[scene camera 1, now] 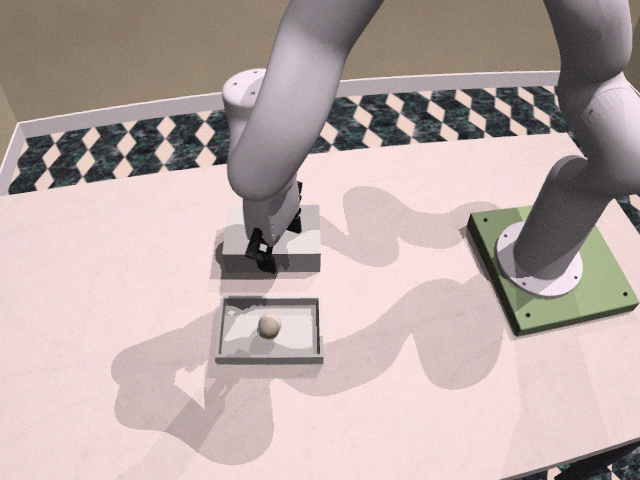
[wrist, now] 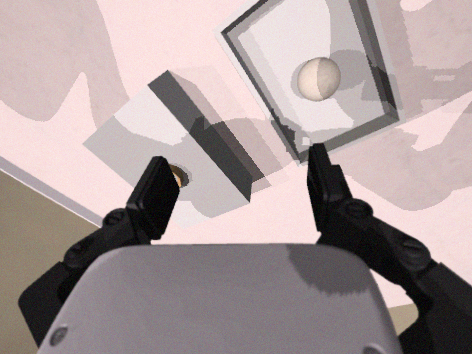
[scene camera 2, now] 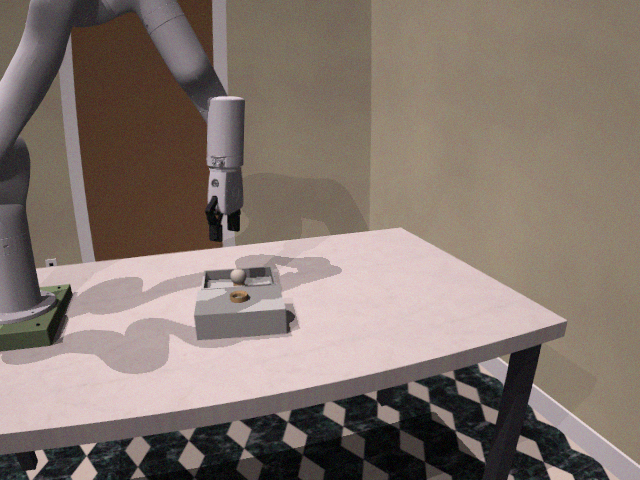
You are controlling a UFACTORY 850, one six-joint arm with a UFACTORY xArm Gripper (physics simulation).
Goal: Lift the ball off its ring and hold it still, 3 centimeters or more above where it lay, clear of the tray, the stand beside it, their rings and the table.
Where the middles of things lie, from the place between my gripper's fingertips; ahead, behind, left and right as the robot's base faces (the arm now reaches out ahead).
The ball point(wrist: 319, 78) is 3 cm ahead of my hand, 6 cm to the left of it and 13 cm below it. From my hand the other things lie so: grey stand point(scene camera 2: 259, 310): 1 cm ahead, 14 cm to the right, 13 cm below; then grey tray point(scene camera 1: 239, 341): 3 cm ahead, 6 cm to the left, 15 cm below.
